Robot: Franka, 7 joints.
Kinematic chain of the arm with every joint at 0, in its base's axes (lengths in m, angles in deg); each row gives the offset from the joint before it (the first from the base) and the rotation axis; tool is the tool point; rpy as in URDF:
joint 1: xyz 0 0 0.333 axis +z
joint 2: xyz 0 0 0 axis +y
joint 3: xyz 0 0 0.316 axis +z
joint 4: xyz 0.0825 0 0 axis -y
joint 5: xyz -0.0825 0 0.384 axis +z
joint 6: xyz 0 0 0 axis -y
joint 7: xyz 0.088 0 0 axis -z
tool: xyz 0 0 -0.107 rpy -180 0 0
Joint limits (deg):
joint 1: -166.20..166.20
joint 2: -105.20..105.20
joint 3: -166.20..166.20
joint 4: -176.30..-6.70
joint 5: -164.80..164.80
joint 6: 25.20..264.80
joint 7: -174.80..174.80
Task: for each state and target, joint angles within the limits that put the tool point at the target. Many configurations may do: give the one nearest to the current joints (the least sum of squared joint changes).
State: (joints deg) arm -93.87 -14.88 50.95 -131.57 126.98 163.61 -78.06
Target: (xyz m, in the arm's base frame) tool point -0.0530 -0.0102 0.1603
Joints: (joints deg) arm -112.76 28.81 13.48 -176.30 144.86 200.77 -78.06
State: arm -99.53 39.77 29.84 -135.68 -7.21 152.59 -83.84
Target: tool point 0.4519 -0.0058 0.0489
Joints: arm -65.48 61.53 49.63 -134.35 -8.25 153.46 -83.84
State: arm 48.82 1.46 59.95 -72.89 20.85 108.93 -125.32
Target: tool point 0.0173 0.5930 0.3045
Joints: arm 45.32 29.89 43.58 -104.95 16.96 103.88 -125.32
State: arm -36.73 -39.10 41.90 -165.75 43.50 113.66 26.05
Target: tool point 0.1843 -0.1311 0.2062
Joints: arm -62.08 -23.21 28.01 -176.30 40.06 123.75 26.05
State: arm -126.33 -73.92 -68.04 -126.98 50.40 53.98 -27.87
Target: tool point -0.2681 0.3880 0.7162
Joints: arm -122.31 -70.80 -67.68 -94.79 61.46 71.33 -27.87
